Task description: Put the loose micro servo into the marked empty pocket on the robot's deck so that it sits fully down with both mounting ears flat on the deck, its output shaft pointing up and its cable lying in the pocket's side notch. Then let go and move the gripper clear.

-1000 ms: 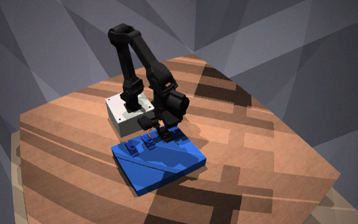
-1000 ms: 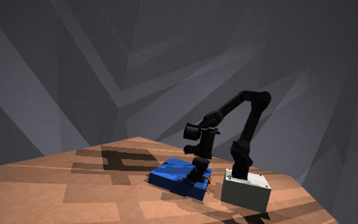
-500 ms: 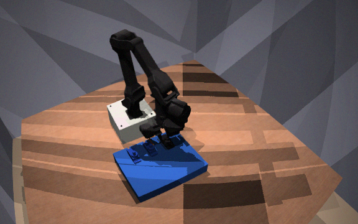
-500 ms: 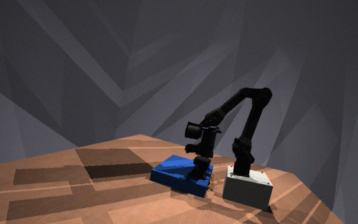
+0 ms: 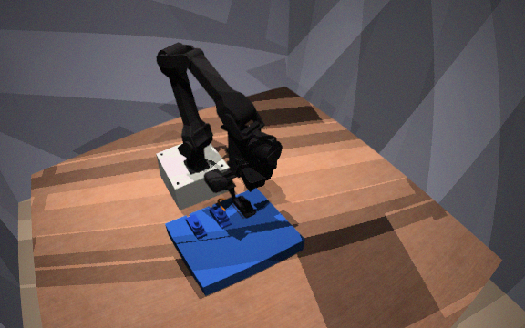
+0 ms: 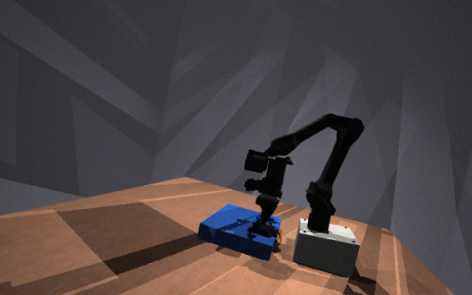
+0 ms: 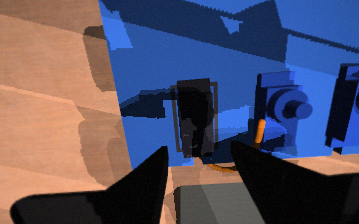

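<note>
The blue robot deck is 12 cm ahead of my gripper tip, 7 cm to the right of it and 7 cm below it.
</note>
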